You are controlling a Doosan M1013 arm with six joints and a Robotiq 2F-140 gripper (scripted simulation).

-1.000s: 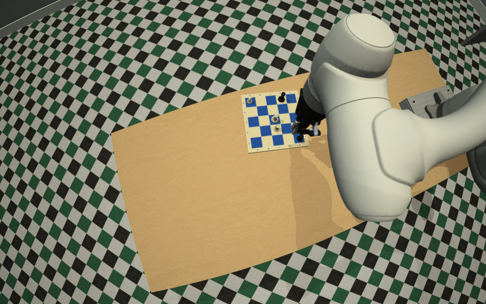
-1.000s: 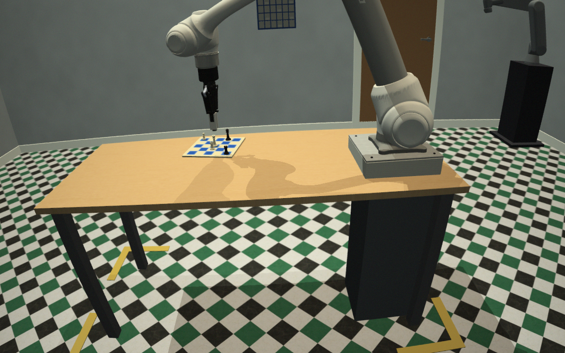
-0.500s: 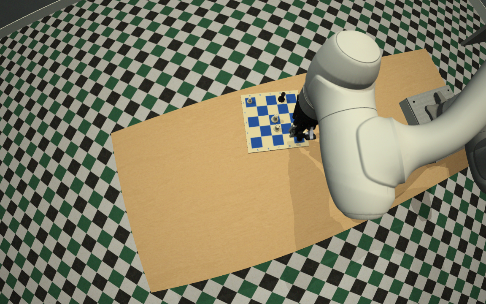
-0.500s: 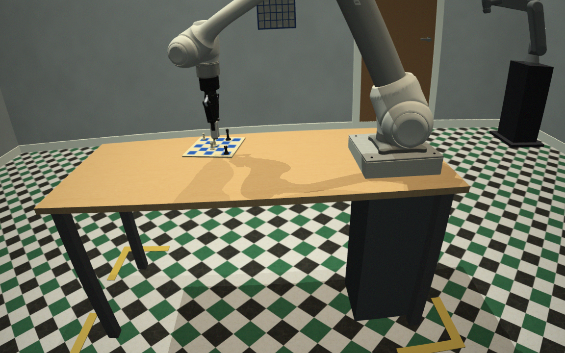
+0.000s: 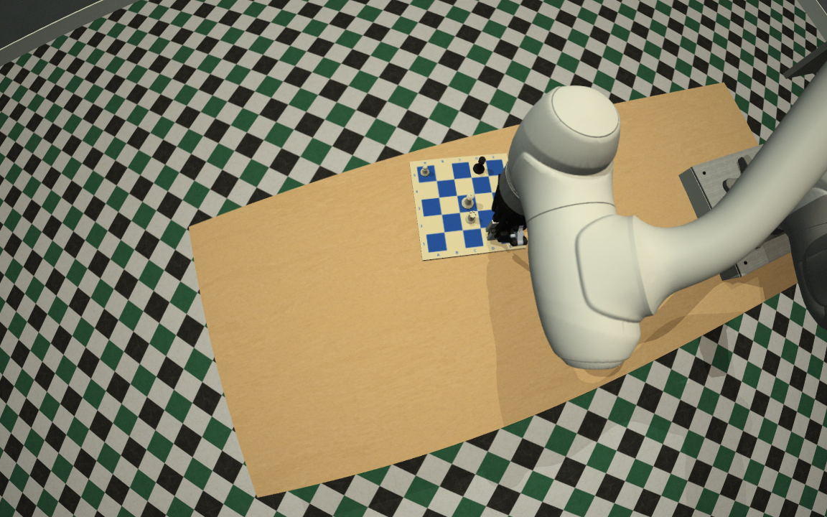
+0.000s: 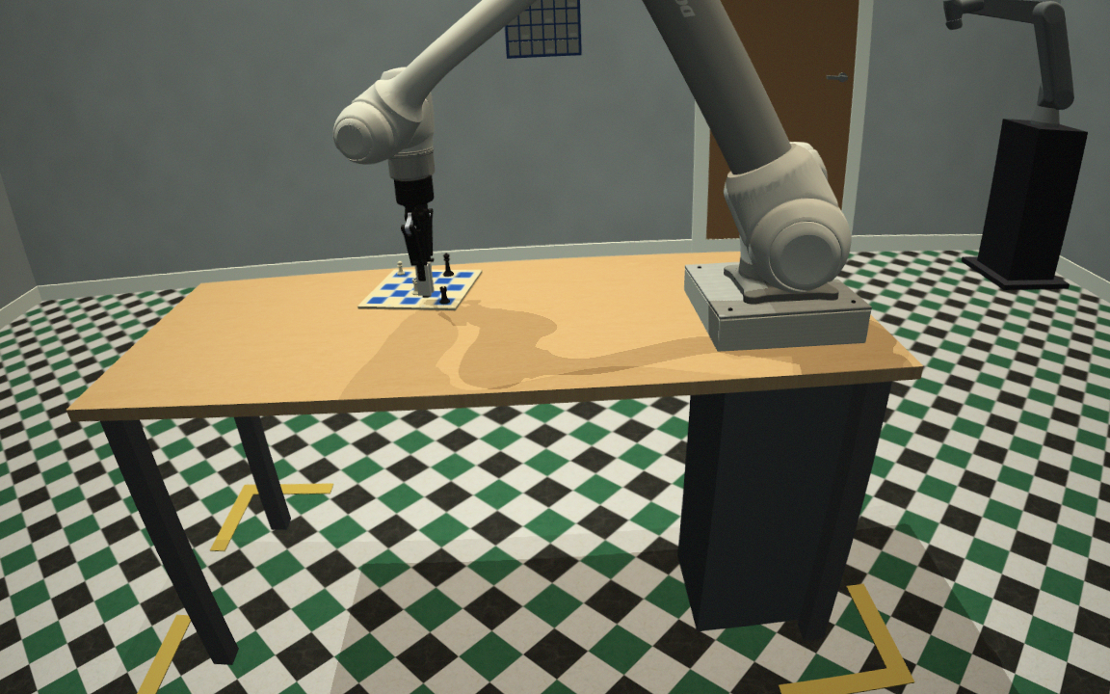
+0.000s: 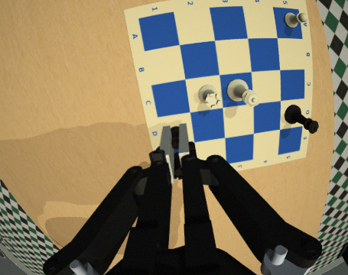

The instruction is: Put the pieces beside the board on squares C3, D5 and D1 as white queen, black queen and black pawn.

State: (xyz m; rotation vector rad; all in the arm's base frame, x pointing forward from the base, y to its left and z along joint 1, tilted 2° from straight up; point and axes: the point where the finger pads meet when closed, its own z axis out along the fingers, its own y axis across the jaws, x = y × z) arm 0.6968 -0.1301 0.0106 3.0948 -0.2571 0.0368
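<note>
My gripper is now 80 mm to the left of the white queen, 20 mm short of it and 20 mm above it. Round my hand: cream board (80 mm to the right, 50 mm below, 30 mm ahead); then black queen (150 mm to the right, 20 mm below, 20 mm behind); then black pawn (30 mm below).
</note>
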